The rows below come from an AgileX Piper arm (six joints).
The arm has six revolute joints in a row. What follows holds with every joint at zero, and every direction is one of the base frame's.
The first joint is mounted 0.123 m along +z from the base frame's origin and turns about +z.
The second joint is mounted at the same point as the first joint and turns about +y.
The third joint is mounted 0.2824 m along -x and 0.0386 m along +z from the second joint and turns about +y.
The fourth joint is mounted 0.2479 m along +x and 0.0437 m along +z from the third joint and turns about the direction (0.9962, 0, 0.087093).
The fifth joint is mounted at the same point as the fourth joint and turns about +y.
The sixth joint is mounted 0.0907 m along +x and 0.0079 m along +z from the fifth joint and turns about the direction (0.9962, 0, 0.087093).
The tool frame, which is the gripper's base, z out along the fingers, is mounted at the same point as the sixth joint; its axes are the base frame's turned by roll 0, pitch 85.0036 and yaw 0 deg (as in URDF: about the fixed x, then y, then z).
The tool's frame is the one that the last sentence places.
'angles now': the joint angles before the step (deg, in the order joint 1, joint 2, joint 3, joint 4, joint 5, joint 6). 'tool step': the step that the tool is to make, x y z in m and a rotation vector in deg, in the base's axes. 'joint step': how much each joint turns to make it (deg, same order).
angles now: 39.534, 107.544, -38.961, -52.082, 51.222, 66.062
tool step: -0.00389, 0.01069, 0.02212, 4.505, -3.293, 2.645
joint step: 2.178, -5.556, 0.000, 0.973, -0.974, -1.202
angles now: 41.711, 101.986, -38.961, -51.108, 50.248, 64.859
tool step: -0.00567, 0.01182, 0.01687, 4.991, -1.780, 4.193
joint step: 2.235, -4.525, -0.002, 1.376, -2.520, -2.464
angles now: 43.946, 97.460, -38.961, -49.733, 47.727, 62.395
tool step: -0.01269, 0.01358, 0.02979, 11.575, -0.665, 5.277
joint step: 1.777, -8.480, 0.000, 8.022, -5.958, -7.906
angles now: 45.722, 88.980, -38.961, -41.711, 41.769, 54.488
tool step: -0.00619, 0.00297, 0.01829, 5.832, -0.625, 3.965
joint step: -0.002, -4.927, 0.000, 5.157, -3.153, -6.763
